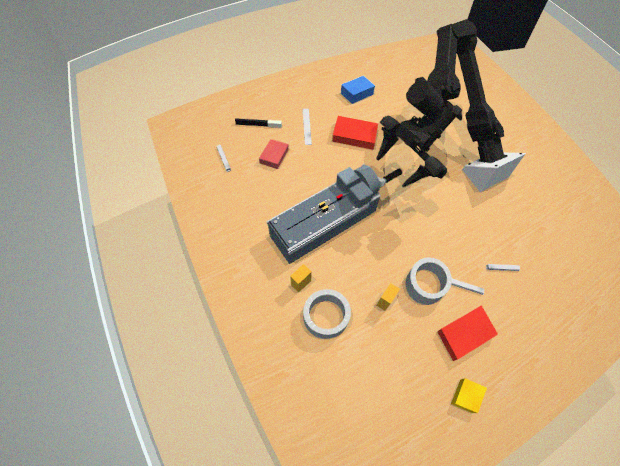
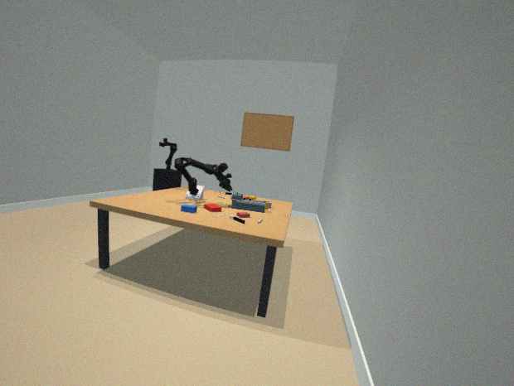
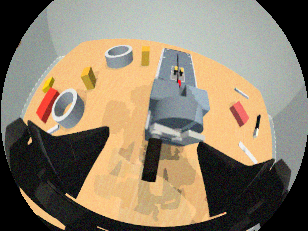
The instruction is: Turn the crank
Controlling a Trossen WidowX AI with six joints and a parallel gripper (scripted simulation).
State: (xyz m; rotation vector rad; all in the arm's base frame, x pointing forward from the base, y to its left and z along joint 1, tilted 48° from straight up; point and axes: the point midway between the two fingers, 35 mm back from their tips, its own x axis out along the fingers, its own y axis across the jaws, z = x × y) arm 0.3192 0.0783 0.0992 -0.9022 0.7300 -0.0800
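My gripper tip is 20 mm past the dark crank handle, 10 mm to the left of it and 30 mm above it. Also, from my gripper tip: red block (210 mm ahead, 240 mm to the right, 120 mm below); then blue block (120 mm behind, 400 mm to the right, 110 mm below); then red pointer (120 mm ahead, 40 mm below).
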